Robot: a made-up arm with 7 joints. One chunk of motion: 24 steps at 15 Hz.
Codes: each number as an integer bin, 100 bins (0 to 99) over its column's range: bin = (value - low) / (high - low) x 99, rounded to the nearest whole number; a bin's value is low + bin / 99 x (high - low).
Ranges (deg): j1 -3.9..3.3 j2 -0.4..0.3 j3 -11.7..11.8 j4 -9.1..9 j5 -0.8..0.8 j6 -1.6..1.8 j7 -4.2..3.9
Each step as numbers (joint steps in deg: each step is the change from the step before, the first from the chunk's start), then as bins.
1 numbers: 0.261 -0.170 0.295 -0.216 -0.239 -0.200 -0.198
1 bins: 57 33 51 49 35 41 49
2 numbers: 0.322 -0.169 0.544 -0.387 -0.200 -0.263 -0.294
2 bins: 58 33 52 48 37 39 48
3 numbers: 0.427 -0.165 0.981 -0.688 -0.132 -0.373 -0.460
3 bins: 59 33 53 46 41 36 46
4 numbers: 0.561 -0.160 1.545 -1.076 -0.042 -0.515 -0.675
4 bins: 61 34 56 44 47 32 43
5 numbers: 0.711 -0.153 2.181 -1.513 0.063 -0.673 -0.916
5 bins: 63 35 58 41 53 27 40
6 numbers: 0.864 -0.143 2.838 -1.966 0.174 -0.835 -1.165
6 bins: 66 36 61 39 60 22 37
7 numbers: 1.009 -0.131 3.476 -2.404 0.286 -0.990 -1.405
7 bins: 67 38 64 37 67 18 34
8 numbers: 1.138 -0.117 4.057 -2.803 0.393 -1.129 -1.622
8 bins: 69 40 66 34 74 14 32
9 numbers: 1.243 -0.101 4.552 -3.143 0.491 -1.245 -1.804
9 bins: 71 42 68 33 80 10 29
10 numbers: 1.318 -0.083 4.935 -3.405 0.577 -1.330 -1.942
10 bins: 72 45 70 31 85 8 28
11 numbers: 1.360 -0.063 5.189 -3.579 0.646 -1.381 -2.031
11 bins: 72 48 71 30 89 6 27
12 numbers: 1.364 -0.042 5.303 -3.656 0.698 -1.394 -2.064
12 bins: 72 51 72 30 93 6 26
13 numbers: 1.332 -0.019 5.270 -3.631 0.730 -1.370 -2.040
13 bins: 72 54 71 30 95 7 26
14 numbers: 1.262 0.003 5.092 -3.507 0.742 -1.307 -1.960
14 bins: 71 57 71 31 95 9 27
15 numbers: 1.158 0.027 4.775 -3.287 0.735 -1.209 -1.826
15 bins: 70 60 69 32 95 11 29
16 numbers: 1.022 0.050 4.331 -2.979 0.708 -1.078 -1.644
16 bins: 68 64 68 33 93 15 31
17 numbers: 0.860 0.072 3.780 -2.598 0.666 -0.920 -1.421
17 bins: 65 67 65 36 91 20 34
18 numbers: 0.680 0.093 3.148 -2.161 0.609 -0.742 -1.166
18 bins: 63 70 63 38 87 25 37
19 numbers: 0.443 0.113 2.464 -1.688 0.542 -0.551 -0.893
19 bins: 60 73 60 41 83 31 40
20 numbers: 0.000 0.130 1.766 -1.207 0.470 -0.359 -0.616
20 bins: 54 75 57 43 79 36 44
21 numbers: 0.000 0.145 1.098 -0.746 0.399 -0.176 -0.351
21 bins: 54 77 54 46 74 41 47
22 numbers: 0.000 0.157 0.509 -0.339 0.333 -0.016 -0.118
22 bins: 54 79 51 48 70 46 50
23 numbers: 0.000 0.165 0.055 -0.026 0.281 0.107 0.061
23 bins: 54 80 50 50 67 50 52
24 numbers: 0.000 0.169 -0.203 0.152 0.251 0.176 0.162
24 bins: 54 80 48 51 65 52 53
